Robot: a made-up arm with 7 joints.
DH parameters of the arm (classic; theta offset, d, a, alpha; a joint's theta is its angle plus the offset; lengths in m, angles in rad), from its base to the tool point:
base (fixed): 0 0 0 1.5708
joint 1: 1.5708 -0.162 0 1.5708
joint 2: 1.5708 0 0 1.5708
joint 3: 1.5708 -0.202 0 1.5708
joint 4: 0 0 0 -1.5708
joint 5: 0 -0.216 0 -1.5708
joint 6: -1.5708 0 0 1.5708
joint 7: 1.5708 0 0 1.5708
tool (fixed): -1.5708 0 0 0
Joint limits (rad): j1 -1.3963..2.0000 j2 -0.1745..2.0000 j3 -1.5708..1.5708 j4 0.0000..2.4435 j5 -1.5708..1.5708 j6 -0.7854..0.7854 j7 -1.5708..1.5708
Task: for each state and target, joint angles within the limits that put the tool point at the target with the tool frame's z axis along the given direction. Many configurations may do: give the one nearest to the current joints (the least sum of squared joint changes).
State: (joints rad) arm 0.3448 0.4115 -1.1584 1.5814 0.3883 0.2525 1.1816
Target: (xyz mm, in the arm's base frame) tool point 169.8 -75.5 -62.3 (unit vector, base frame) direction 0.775 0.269 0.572
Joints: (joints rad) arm 0.9050 -0.1525 -1.3091 1.5518 0.2289 0.2659 1.5188
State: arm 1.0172 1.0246 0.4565 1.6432 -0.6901 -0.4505 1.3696
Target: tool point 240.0 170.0 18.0 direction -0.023 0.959 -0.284
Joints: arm 0.6512 0.2508 -0.1223 1.9153 -0.0980 -0.7495 0.9461
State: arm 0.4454 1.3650 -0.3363 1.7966 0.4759 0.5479 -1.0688
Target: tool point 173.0 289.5 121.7 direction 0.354 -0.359 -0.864
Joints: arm 0.8959 1.3767 -0.1627 1.8789 0.1637 0.4855 -1.3043
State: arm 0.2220 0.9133 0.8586 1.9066 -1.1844 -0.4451 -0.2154
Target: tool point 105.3 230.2 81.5 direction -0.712 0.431 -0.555
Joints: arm 0.1954 1.1865 0.5957 2.4125 -1.3565 -0.2320 0.2767
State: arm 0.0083 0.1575 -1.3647 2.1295 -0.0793 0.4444 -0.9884
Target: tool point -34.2 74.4 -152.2 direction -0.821 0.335 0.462
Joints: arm -0.3086 0.6861 -1.4889 2.2594 0.0101 0.5304 -1.0992
